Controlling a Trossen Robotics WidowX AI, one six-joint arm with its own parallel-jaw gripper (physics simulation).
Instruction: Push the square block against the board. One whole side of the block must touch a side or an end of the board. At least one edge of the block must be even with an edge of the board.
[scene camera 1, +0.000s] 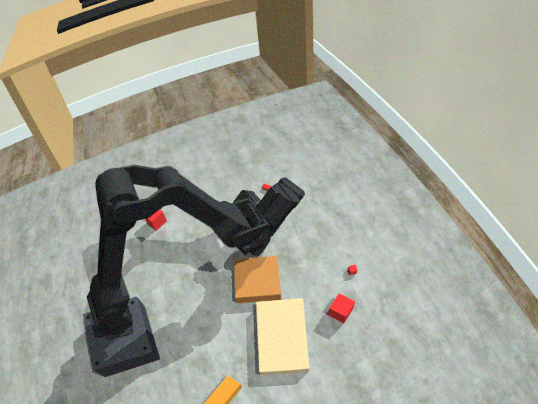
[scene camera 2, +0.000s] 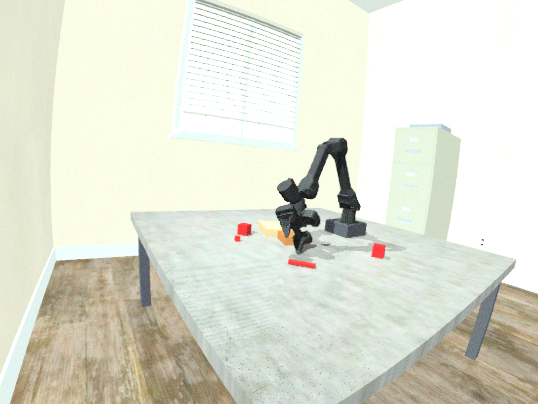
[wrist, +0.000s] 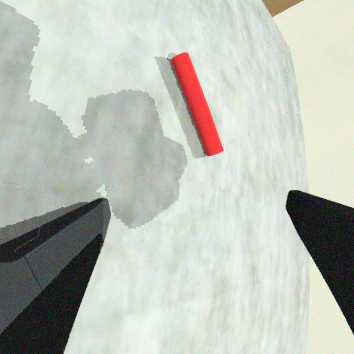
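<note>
The square block is orange-brown and lies flat. The board is pale yellow and lies flat beside it. In scene camera 1 the block's lower side faces the board's upper end, very close; whether they touch along the whole side cannot be told. The block sits shifted left of the board, so neither its left nor its right edge lines up with the board's. My gripper is open and empty, low at the block's far side from the board. Contact with the block cannot be made out.
A red cylinder lies beyond the gripper. A red cube and a tiny red cube are right of the board. Another red cube and an orange bar lie farther off.
</note>
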